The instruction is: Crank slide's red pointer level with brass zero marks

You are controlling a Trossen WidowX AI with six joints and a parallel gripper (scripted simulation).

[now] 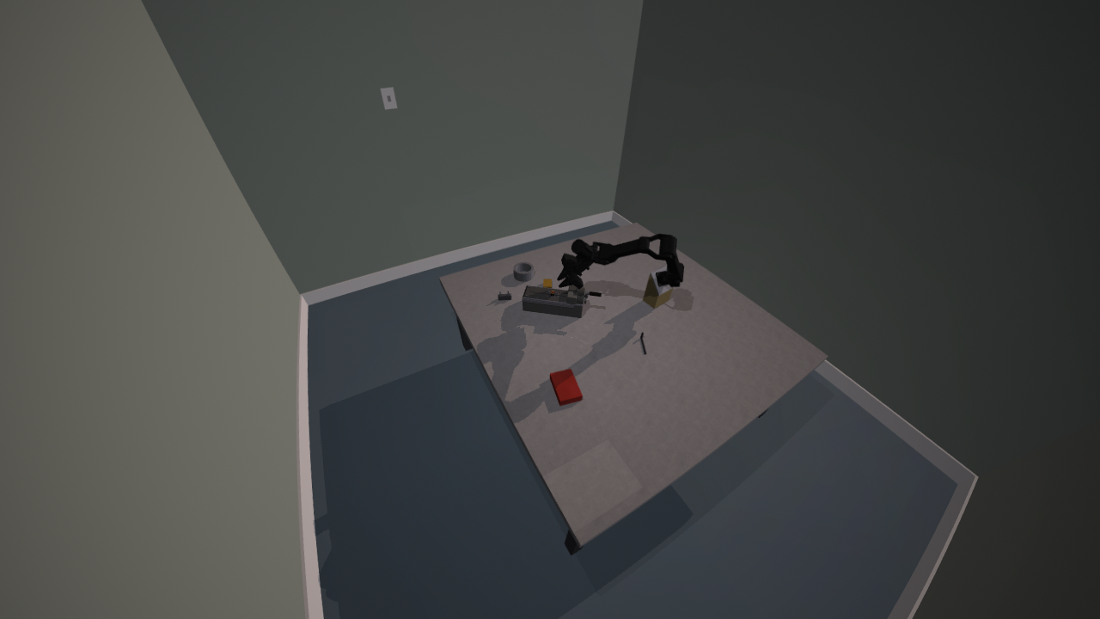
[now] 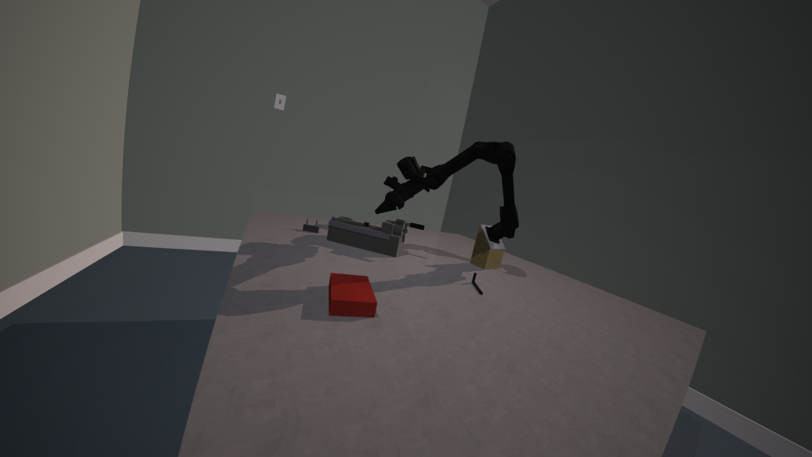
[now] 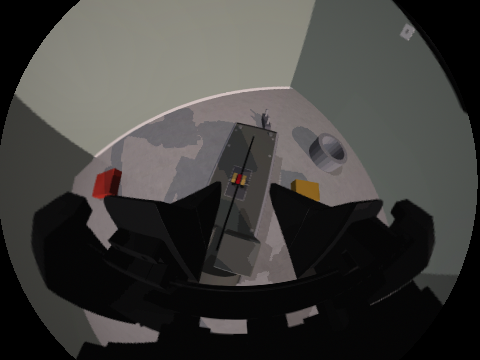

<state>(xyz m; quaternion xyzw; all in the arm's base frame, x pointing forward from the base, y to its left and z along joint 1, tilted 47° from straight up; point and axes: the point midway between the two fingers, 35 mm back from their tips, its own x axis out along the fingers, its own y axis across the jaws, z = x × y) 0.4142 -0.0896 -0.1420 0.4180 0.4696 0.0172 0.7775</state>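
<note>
My gripper tip is now 50 mm above the red pointer and 20 mm short of it. Round my gripper tip: dark clip 190 mm ahead, 150 mm to the right, 110 mm below; then black crank handle 120 mm to the left, 110 mm behind, 10 mm below; then yellow block 140 mm to the right, 120 mm below, 30 mm behind.
</note>
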